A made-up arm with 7 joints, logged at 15 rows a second.
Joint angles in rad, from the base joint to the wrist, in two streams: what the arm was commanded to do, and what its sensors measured. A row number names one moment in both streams.
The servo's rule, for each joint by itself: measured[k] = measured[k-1] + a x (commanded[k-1-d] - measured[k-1]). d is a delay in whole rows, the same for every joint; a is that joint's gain. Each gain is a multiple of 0.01, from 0.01 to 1. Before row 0 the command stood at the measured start. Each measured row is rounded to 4 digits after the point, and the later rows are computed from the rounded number. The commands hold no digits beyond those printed.
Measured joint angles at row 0:
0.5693, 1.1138, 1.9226, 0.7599, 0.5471, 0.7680, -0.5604
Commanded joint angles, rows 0 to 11:
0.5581, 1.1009, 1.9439, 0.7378, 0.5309, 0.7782, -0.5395
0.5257, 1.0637, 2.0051, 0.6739, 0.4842, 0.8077, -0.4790
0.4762, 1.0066, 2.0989, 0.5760, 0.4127, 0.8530, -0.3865
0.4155, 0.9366, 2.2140, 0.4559, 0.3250, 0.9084, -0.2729
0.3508, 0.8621, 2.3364, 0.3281, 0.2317, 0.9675, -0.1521
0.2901, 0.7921, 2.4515, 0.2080, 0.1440, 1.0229, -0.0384
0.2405, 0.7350, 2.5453, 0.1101, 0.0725, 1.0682, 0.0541
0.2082, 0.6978, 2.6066, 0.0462, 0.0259, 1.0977, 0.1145
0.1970, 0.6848, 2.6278, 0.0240, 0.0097, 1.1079, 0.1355
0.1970, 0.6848, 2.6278, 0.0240, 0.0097, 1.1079, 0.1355
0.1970, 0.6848, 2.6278, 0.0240, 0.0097, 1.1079, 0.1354
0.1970, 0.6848, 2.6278, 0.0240, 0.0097, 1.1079, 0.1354
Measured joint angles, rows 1 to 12:
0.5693, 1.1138, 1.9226, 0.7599, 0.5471, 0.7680, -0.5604
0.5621, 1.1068, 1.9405, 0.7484, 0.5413, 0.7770, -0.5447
0.5388, 1.0835, 1.9948, 0.7097, 0.5207, 0.8040, -0.4954
0.4987, 1.0420, 2.0822, 0.6402, 0.4818, 0.8471, -0.4137
0.4455, 0.9851, 2.1929, 0.5444, 0.4254, 0.9010, -0.3081
0.3849, 0.9187, 2.3134, 0.4319, 0.3557, 0.9595, -0.1911
0.3242, 0.8503, 2.4294, 0.3155, 0.2795, 1.0153, -0.0766
0.2706, 0.7880, 2.5268, 0.2087, 0.2050, 1.0619, 0.0214
0.2307, 0.7393, 2.5938, 0.1242, 0.1405, 1.0934, 0.0912
0.2091, 0.7099, 2.6224, 0.0721, 0.0934, 1.1062, 0.1244
0.2014, 0.6963, 2.6269, 0.0471, 0.0633, 1.1077, 0.1327
0.1986, 0.6901, 2.6277, 0.0351, 0.0440, 1.1079, 0.1347
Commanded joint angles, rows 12 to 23:
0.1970, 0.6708, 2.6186, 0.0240, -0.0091, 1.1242, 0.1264
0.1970, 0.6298, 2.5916, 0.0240, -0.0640, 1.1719, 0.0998
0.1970, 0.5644, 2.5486, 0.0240, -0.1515, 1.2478, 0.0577
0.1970, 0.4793, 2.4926, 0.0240, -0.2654, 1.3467, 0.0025
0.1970, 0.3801, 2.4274, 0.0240, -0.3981, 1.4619, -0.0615
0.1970, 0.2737, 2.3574, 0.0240, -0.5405, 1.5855, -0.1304
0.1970, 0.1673, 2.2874, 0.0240, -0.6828, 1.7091, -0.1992
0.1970, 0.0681, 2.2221, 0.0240, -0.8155, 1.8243, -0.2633
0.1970, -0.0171, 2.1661, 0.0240, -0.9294, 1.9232, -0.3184
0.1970, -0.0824, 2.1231, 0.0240, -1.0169, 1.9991, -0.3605
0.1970, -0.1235, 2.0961, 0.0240, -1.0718, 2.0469, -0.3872
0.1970, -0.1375, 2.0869, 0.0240, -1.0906, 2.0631, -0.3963
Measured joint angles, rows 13 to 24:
0.1976, 0.6872, 2.6278, 0.0293, 0.0317, 1.1079, 0.1352
0.1972, 0.6783, 2.6201, 0.0265, 0.0170, 1.1222, 0.1286
0.1971, 0.6521, 2.5962, 0.0252, -0.0122, 1.1659, 0.1070
0.1970, 0.6047, 2.5562, 0.0246, -0.0623, 1.2380, 0.0700
0.1970, 0.5370, 2.5028, 0.0243, -0.1354, 1.3337, 0.0194
0.1970, 0.4523, 2.4395, 0.0241, -0.2300, 1.4465, -0.0413
0.1970, 0.3559, 2.3705, 0.0240, -0.3418, 1.5688, -0.1081
0.1970, 0.2541, 2.3007, 0.0240, -0.4646, 1.6923, -0.1764
0.1970, 0.1537, 2.2347, 0.0240, -0.5909, 1.8085, -0.2416
0.1970, 0.0615, 2.1771, 0.0240, -0.7128, 1.9094, -0.2992
0.1970, -0.0162, 2.1317, 0.0240, -0.8223, 1.9883, -0.3452
0.1970, -0.0741, 2.1018, 0.0240, -0.9121, 2.0399, -0.3767

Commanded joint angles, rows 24 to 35:
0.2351, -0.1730, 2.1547, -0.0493, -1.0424, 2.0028, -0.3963
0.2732, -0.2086, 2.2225, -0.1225, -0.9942, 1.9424, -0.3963
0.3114, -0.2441, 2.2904, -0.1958, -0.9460, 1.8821, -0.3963
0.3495, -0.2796, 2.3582, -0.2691, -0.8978, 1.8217, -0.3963
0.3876, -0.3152, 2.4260, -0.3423, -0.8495, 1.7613, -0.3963
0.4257, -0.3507, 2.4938, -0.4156, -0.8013, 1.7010, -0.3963
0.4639, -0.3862, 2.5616, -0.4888, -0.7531, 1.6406, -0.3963
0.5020, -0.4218, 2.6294, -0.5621, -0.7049, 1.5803, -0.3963
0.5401, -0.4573, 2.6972, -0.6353, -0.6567, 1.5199, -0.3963
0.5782, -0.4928, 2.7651, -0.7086, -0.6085, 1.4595, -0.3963
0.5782, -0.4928, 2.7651, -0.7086, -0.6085, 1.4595, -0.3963
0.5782, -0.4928, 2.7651, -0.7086, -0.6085, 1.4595, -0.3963
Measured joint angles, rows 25 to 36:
0.1970, -0.1083, 2.0893, 0.0240, -0.9764, 2.0603, -0.3914
0.2214, -0.1432, 2.1442, -0.0141, -1.0002, 2.0097, -0.3951
0.2546, -0.1785, 2.2100, -0.0705, -0.9980, 1.9505, -0.3960
0.2910, -0.2139, 2.2775, -0.1357, -0.9793, 1.8903, -0.3962
0.3284, -0.2494, 2.3453, -0.2051, -0.9500, 1.8299, -0.3963
0.3663, -0.2849, 2.4131, -0.2764, -0.9138, 1.7695, -0.3963
0.4043, -0.3204, 2.4809, -0.3488, -0.8733, 1.7092, -0.3963
0.4424, -0.3559, 2.5487, -0.4216, -0.8300, 1.6488, -0.3963
0.4805, -0.3915, 2.6165, -0.4947, -0.7850, 1.5885, -0.3963
0.5186, -0.4270, 2.6843, -0.5678, -0.7388, 1.5281, -0.3963
0.5567, -0.4625, 2.7522, -0.6410, -0.6919, 1.4677, -0.3963
0.5705, -0.4789, 2.7630, -0.6762, -0.6619, 1.4605, -0.3963

